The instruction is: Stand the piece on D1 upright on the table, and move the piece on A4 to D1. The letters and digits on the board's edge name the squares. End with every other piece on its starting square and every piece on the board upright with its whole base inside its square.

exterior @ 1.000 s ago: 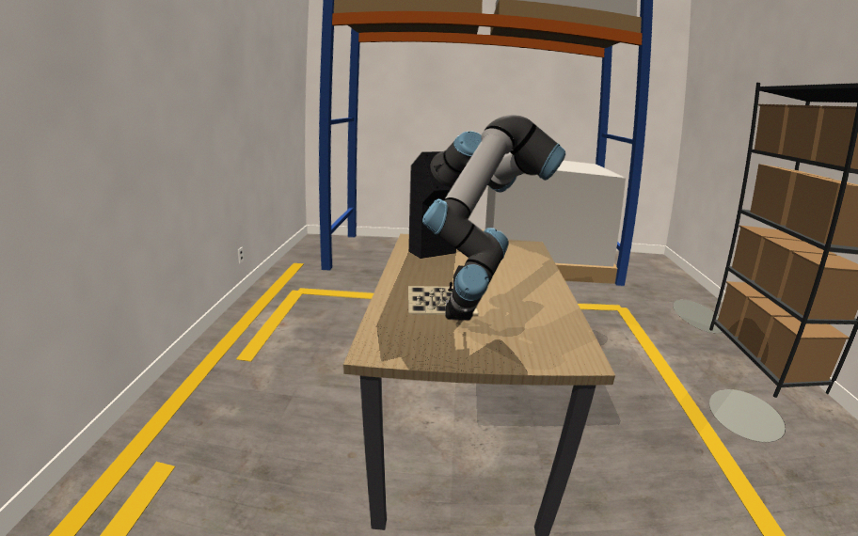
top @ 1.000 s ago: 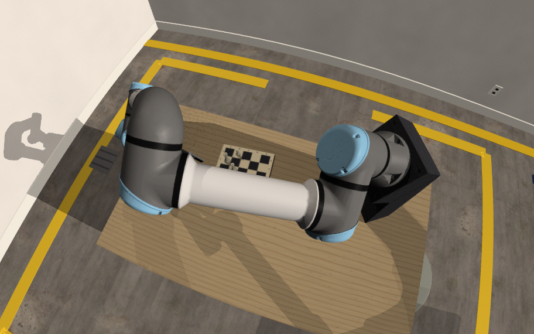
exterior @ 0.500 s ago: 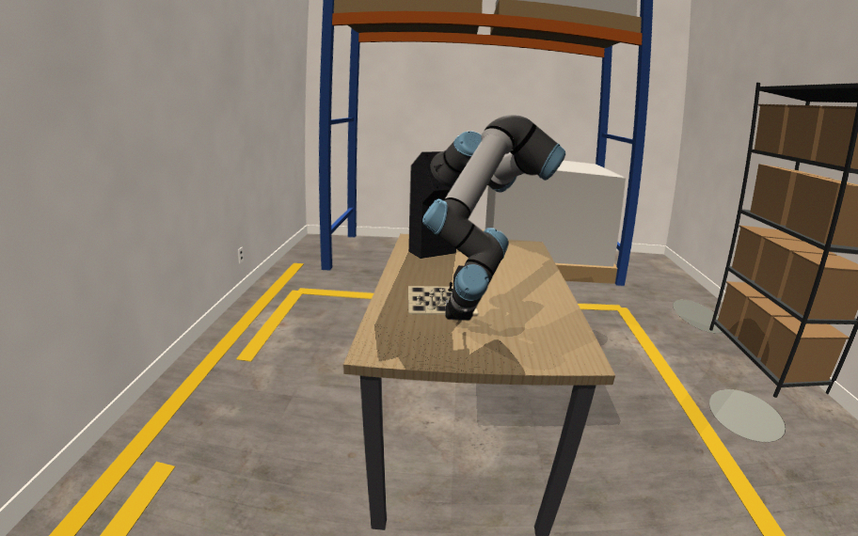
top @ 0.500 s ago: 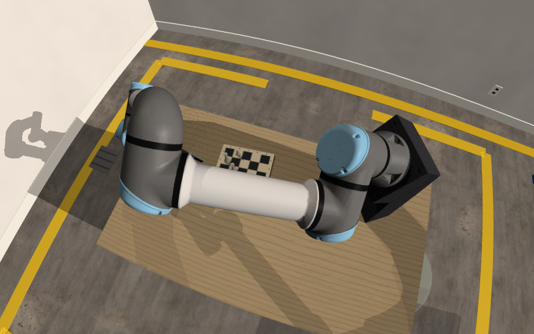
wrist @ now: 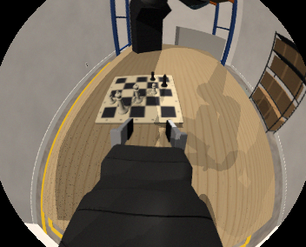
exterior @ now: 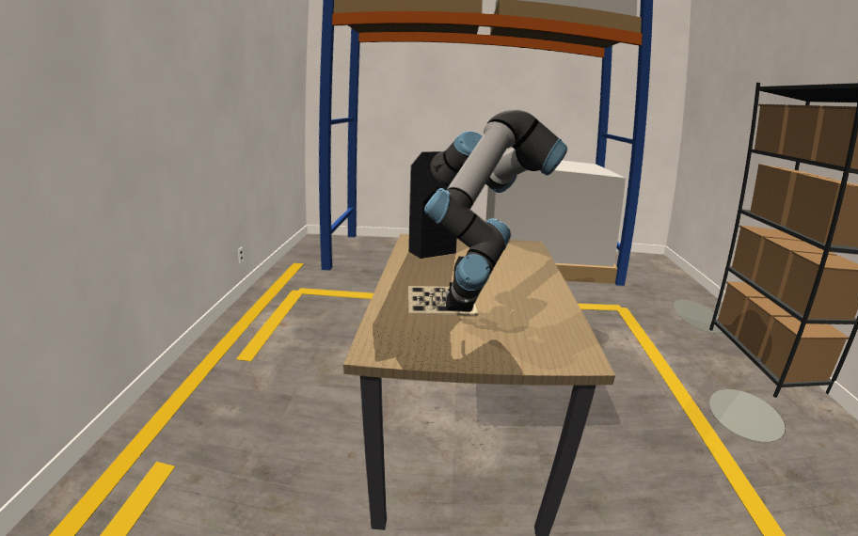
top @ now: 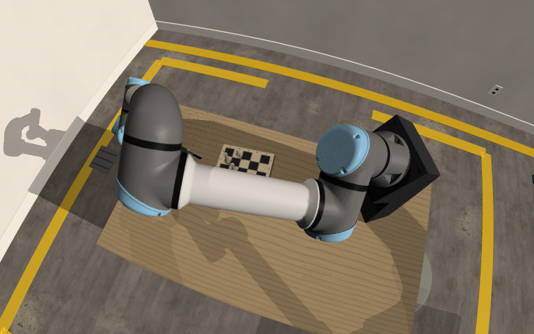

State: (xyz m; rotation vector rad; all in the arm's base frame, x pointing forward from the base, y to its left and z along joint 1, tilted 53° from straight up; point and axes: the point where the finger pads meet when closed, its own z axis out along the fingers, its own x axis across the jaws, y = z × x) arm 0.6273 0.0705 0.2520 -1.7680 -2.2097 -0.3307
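Right now the chessboard is 15 cm behind my hand, 9 cm to the right of it and 7 cm below it.
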